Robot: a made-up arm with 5 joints. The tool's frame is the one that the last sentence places.
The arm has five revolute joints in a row. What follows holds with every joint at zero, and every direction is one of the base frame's.
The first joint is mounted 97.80 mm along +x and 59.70 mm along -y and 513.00 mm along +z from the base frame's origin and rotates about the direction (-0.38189, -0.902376, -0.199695), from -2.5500 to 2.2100 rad.
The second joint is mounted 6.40 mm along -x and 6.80 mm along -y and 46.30 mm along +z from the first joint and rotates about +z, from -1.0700 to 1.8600 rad.
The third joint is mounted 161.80 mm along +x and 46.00 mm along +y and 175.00 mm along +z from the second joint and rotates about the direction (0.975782, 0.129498, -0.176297), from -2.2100 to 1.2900 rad.
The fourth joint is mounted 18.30 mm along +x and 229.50 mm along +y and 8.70 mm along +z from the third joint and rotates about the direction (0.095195, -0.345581, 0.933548), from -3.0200 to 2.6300 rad.
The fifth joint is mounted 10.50 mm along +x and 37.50 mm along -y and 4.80 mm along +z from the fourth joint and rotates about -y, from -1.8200 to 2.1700 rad.
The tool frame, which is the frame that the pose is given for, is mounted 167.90 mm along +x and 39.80 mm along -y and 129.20 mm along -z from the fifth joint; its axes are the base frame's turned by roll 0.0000, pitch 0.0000 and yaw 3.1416 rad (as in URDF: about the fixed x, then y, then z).
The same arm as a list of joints. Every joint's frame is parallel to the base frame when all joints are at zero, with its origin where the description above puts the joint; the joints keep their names.
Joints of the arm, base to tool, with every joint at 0 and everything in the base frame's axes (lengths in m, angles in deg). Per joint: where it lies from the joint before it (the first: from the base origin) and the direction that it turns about. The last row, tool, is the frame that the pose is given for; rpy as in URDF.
joint 1: axis -0.38189 -0.902376 -0.199695 offset 0.0978 -0.0597 0.5130
joint 2: axis +z offset -0.0064 -0.0068 0.0463
joint 3: axis 0.975782 0.129498 -0.176297 offset 0.1618 0.0460 0.1750
joint 4: axis 0.095204 -0.345613 0.933535 offset 0.0183 0.2295 0.0087
joint 5: axis -y offset 0.0105 -0.0375 0.0048
tool: offset 0.1679 -0.0398 -0.1292 rpy 0.00 0.00 -180.00
Joint limits (deg, base to tool): -146.10..126.62 -61.31..106.57 -126.62..73.91 -173.03..150.69 -104.28..124.33

